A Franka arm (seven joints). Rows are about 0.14 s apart.
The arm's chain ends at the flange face. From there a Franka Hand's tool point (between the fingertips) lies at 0.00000 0.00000 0.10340 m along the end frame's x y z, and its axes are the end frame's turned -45 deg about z.
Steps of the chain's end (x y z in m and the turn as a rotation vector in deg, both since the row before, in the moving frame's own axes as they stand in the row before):
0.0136, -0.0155, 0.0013, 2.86, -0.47, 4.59
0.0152, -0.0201, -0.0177, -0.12, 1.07, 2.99
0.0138, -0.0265, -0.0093, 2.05, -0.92, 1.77
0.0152, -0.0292, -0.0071, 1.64, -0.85, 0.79
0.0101, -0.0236, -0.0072, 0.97, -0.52, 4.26
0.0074, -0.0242, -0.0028, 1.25, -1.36, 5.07
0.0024, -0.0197, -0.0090, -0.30, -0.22, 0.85
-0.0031, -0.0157, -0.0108, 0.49, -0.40, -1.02
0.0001, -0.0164, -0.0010, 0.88, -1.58, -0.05
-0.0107, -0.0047, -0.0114, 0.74, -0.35, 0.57
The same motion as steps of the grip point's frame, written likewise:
0.0238, -0.0055, 0.0012, 2.35, 1.69, 4.59
0.0261, -0.0019, -0.0177, -0.84, 0.67, 2.99
0.0300, -0.0127, -0.0094, 2.10, 0.80, 1.77
0.0324, -0.0131, -0.0072, 1.76, 0.56, 0.79
0.0245, -0.0114, -0.0072, 1.05, 0.32, 4.26
0.0224, -0.0152, -0.0029, 1.85, -0.08, 5.07
0.0150, -0.0121, -0.0090, -0.06, -0.37, 0.85
0.0090, -0.0144, -0.0108, 0.63, 0.06, -1.02
0.0108, -0.0147, -0.0011, 1.74, -0.49, -0.05
-0.0037, -0.0123, -0.0114, 0.77, 0.28, 0.57

